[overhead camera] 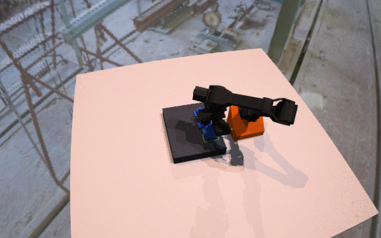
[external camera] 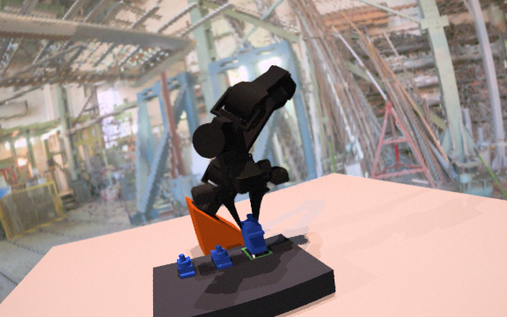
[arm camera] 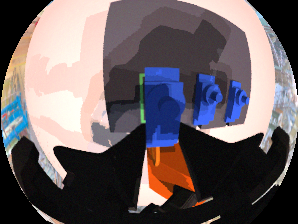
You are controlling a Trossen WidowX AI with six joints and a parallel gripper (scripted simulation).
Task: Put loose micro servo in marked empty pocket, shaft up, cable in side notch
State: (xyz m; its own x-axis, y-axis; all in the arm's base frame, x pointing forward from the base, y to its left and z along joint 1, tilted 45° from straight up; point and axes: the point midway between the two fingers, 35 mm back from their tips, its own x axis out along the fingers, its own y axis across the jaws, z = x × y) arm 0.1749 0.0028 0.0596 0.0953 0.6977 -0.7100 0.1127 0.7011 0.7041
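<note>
The dark deck lies 110 mm ahead of my gripper tip, 90 mm to the right of it and 80 mm below it.
</note>
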